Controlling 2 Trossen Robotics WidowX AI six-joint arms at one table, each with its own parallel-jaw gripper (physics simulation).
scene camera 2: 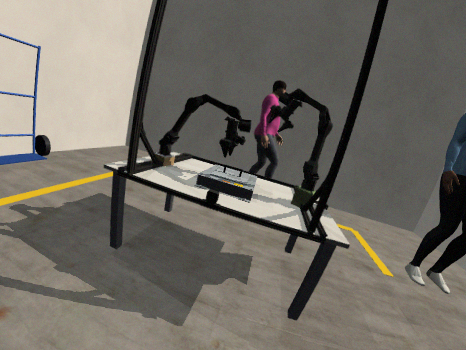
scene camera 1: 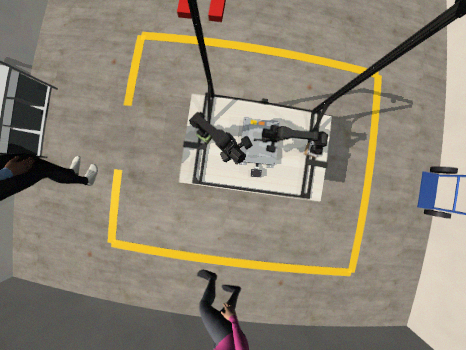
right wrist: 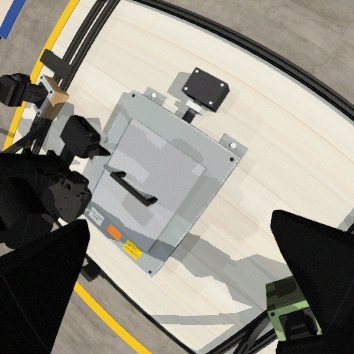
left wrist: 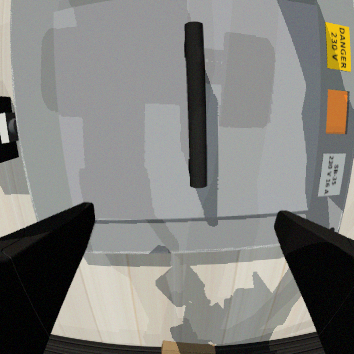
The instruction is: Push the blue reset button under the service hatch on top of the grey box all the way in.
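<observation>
The grey box [scene camera 1: 275, 159] [scene camera 2: 225, 187] [left wrist: 235, 237] [right wrist: 216, 156] lies on the white table. Its service hatch [left wrist: 120, 165] [right wrist: 172, 172] looks shut, a flat light-grey panel with a black bar handle [left wrist: 196, 105] [right wrist: 134, 190] raised above it. The blue reset button does not show in any view. My left gripper [scene camera 2: 226, 151] [left wrist: 187, 216] is open and empty above the box, fingers pointing down; in its wrist view the fingertips flank the panel's lower edge. My right gripper [scene camera 2: 281, 123] [right wrist: 180, 224] is open and empty, raised high at the other side.
A small black box [scene camera 1: 256, 173] [right wrist: 206, 89] stands beside the grey box, joined by a short connector. Yellow [left wrist: 338, 46], orange [left wrist: 337, 111] and white [left wrist: 331, 175] labels sit along one side. A black frame [scene camera 2: 145, 100] surrounds the table. The right arm's base has a green block [scene camera 2: 303, 196] [right wrist: 286, 294].
</observation>
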